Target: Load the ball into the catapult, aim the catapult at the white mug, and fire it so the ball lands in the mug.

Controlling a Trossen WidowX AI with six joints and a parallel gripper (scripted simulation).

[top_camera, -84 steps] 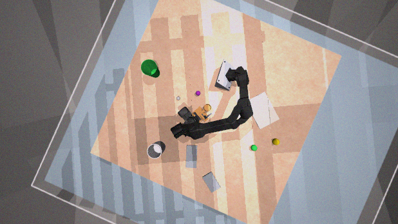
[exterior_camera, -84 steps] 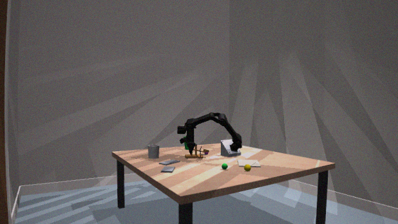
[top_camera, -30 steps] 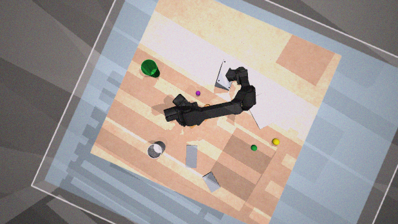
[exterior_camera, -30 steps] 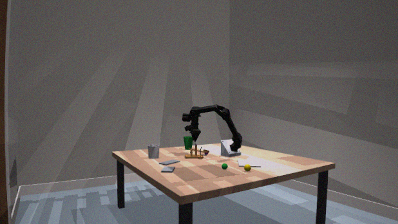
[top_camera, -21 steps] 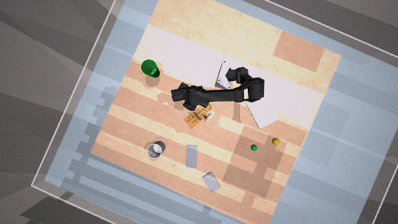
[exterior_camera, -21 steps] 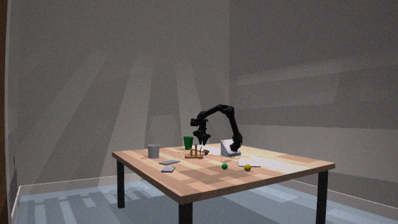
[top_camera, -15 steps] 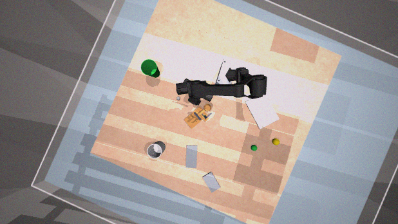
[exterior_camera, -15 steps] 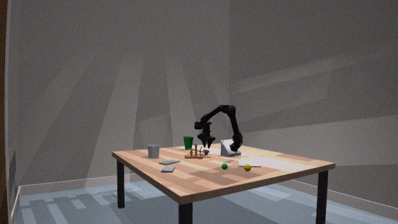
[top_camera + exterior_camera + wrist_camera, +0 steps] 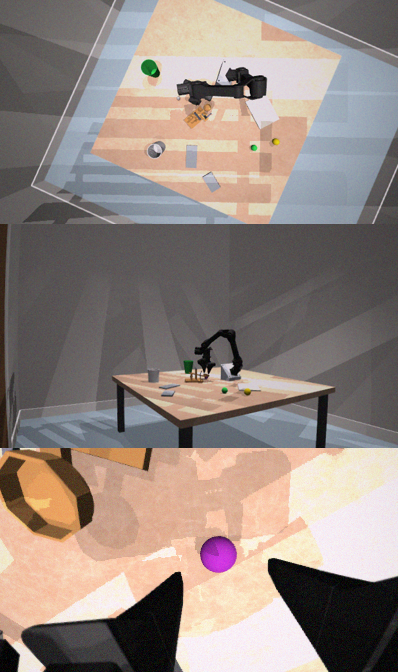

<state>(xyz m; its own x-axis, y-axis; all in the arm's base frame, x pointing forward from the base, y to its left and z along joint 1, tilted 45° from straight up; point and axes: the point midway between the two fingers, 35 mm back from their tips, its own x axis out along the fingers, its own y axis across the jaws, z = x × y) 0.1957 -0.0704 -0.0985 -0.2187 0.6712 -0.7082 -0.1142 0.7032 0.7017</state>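
The purple ball is 30 mm below my gripper tip. Also, from my gripper tip: green cup 320 mm to the right, 30 mm ahead, 20 mm below; then small grey ball 100 mm to the right, 100 mm ahead, 30 mm below; then orange catapult 110 mm ahead, 100 mm to the left, 10 mm above.
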